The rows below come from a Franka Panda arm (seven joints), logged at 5 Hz.
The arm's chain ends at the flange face. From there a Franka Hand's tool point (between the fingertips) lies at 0.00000 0.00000 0.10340 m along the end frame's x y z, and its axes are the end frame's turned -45 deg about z.
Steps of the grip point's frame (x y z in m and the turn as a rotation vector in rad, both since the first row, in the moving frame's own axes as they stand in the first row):
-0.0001, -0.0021, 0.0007, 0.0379, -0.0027, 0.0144
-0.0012, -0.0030, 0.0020, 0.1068, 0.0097, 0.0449
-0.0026, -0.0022, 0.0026, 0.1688, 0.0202, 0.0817
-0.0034, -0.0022, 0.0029, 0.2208, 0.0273, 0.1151
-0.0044, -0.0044, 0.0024, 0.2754, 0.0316, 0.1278
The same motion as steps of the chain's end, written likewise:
0.0014, 0.0012, 0.0008, 0.0249, -0.0287, 0.0144
0.0039, 0.0074, 0.0026, 0.0824, -0.0687, 0.0449
0.0068, 0.0145, 0.0041, 0.1336, -0.1051, 0.0817
0.0090, 0.0196, 0.0054, 0.1754, -0.1368, 0.1151
0.0099, 0.0232, 0.0063, 0.2171, -0.1724, 0.1278

